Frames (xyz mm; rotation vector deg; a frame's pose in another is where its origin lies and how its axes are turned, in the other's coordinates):
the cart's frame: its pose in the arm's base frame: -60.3 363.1 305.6 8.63 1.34 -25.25
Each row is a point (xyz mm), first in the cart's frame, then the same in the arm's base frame.
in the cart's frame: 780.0 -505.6 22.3
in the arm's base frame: 429.2 -422.1 213.8
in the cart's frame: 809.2 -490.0 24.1
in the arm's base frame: 462.2 -420.8 216.1
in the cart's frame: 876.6 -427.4 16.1
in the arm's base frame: 550.0 -392.2 213.3
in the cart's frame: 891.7 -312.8 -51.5
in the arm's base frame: 613.2 -286.0 161.7
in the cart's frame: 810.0 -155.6 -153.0
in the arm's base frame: 607.4 -95.7 87.9
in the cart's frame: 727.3 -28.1 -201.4
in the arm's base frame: 587.5 60.5 62.5
